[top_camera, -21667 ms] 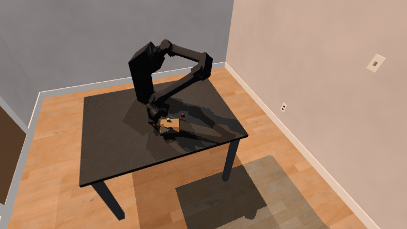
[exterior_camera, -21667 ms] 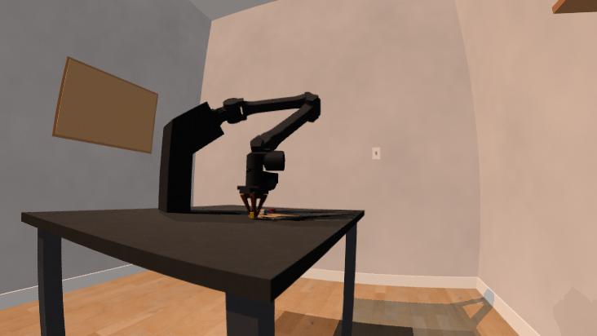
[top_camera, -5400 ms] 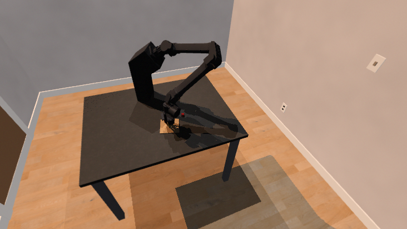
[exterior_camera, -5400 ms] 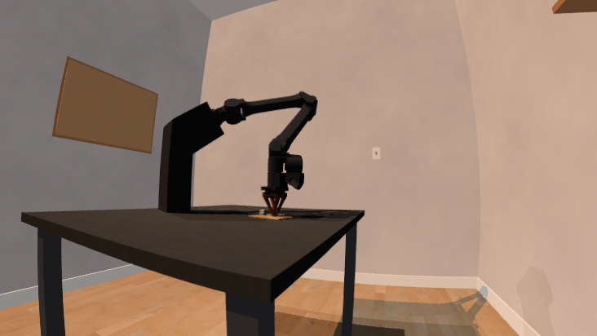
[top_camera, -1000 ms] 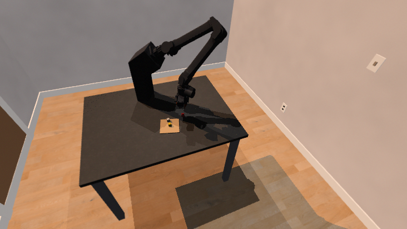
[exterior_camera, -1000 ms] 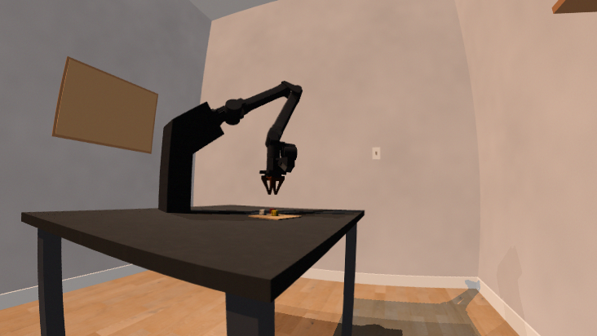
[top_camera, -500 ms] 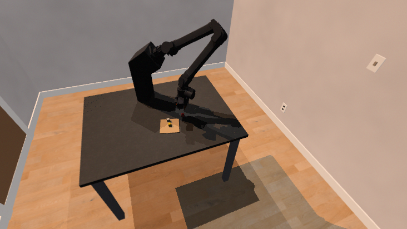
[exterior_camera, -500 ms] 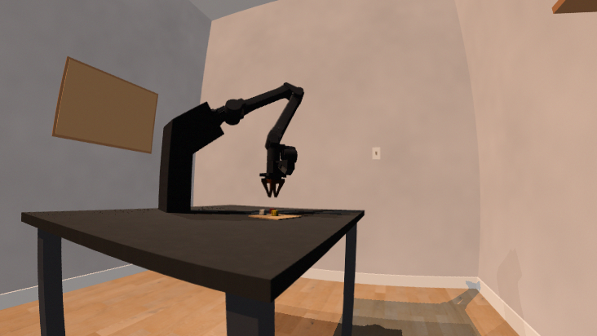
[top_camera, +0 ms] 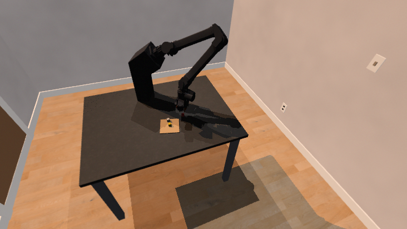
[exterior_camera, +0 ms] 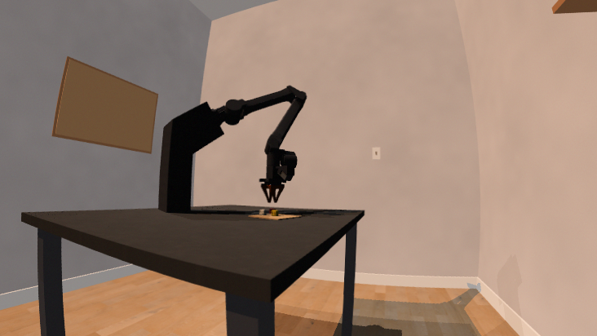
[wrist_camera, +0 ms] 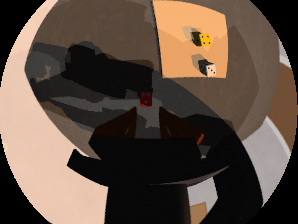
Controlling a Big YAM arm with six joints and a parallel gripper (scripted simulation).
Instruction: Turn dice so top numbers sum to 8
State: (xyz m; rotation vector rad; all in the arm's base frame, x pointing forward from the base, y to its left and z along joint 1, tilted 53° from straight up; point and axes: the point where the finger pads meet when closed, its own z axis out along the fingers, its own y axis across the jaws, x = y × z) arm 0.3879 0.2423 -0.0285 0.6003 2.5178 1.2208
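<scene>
Now: hand 40 mm above the red die. Also, from my hand: yellow die: 110 mm to the right, 80 mm ahead, 40 mm below; tan mat: 110 mm to the right, 90 mm ahead, 50 mm below; white die: 120 mm to the right, 40 mm below, 30 mm ahead.
</scene>
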